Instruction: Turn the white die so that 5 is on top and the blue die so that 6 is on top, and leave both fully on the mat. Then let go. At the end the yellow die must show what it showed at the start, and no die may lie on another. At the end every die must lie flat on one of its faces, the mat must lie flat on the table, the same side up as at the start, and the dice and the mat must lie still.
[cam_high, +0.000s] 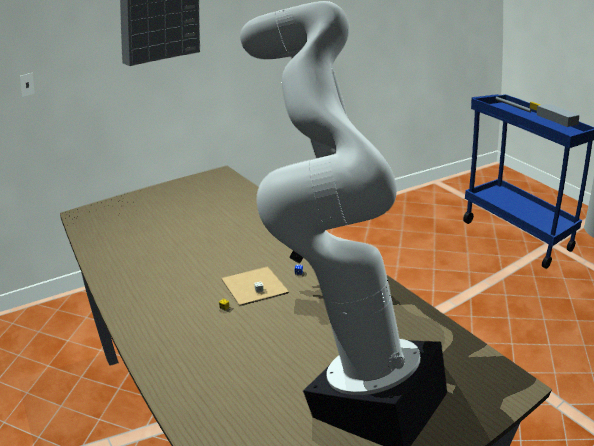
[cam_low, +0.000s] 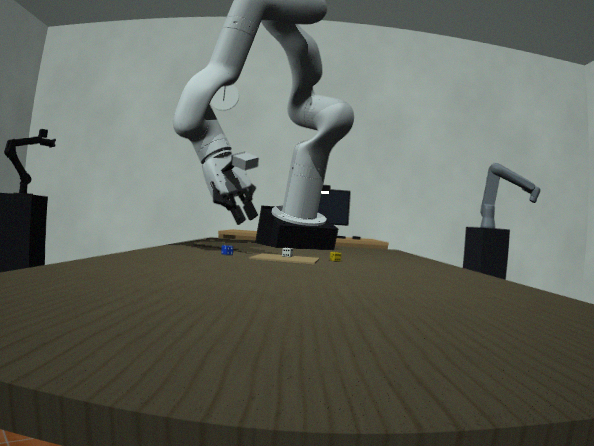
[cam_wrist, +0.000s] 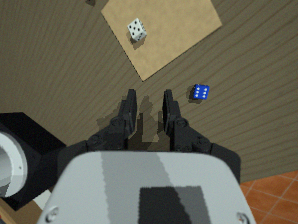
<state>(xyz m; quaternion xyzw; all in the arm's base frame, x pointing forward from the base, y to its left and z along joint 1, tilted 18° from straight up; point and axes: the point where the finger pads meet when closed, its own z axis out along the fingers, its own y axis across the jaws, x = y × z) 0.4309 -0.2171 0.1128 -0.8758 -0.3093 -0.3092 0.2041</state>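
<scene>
The blue die lies 4 cm ahead of my hand, 4 cm to the right of it and 9 cm below it. The rest, counted from my hand: white die: 5 cm ahead, 10 cm to the left, 8 cm below; then tan mat: 8 cm ahead, 10 cm to the left, 10 cm below; then yellow die: 5 cm ahead, 22 cm to the left, 9 cm below.
</scene>
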